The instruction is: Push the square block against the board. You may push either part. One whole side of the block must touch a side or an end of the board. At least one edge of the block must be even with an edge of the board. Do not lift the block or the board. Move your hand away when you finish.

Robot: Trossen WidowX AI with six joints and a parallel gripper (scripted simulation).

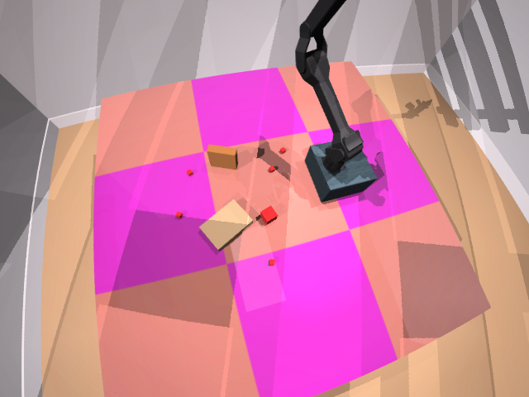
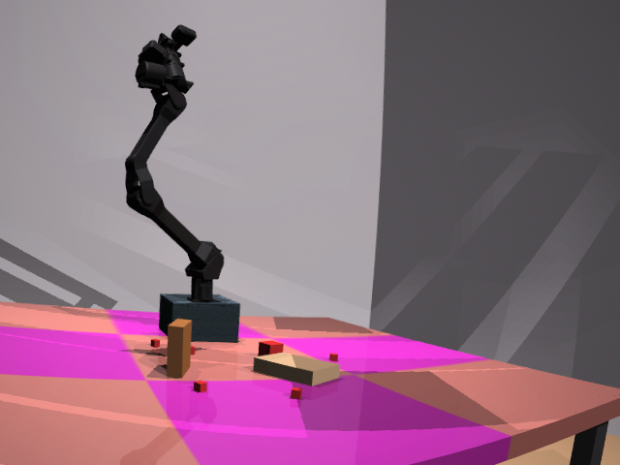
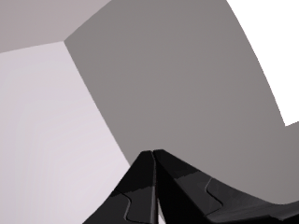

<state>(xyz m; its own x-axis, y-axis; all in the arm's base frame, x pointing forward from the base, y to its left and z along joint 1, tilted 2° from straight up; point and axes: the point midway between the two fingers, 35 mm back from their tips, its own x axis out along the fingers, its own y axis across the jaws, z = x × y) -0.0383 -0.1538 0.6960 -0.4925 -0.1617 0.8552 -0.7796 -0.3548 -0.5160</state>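
The square brown block is 39 cm ahead of my gripper tip, 2 cm to the left of it and 77 cm below it. From my gripper tip the other things lie so: tan board 44 cm ahead, 25 cm to the left, 81 cm below; red cube 30 cm ahead, 26 cm to the left, 80 cm below.
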